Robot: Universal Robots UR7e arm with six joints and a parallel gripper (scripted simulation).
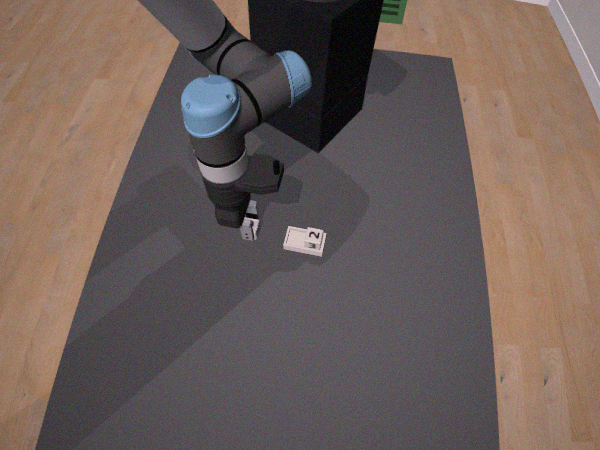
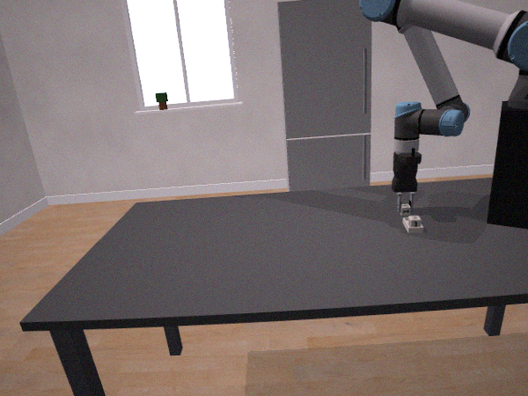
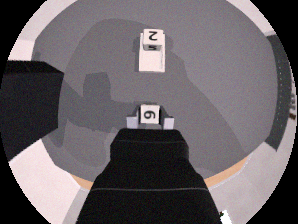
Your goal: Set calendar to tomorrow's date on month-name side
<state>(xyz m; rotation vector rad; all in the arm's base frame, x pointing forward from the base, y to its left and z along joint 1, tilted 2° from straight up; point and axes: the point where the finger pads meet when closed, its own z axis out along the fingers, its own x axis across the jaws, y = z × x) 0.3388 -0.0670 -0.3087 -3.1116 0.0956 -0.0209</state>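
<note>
Now: hand 110 mm to the right of the white calendar tray, 20 mm above it and 10 mm short of it.
</note>
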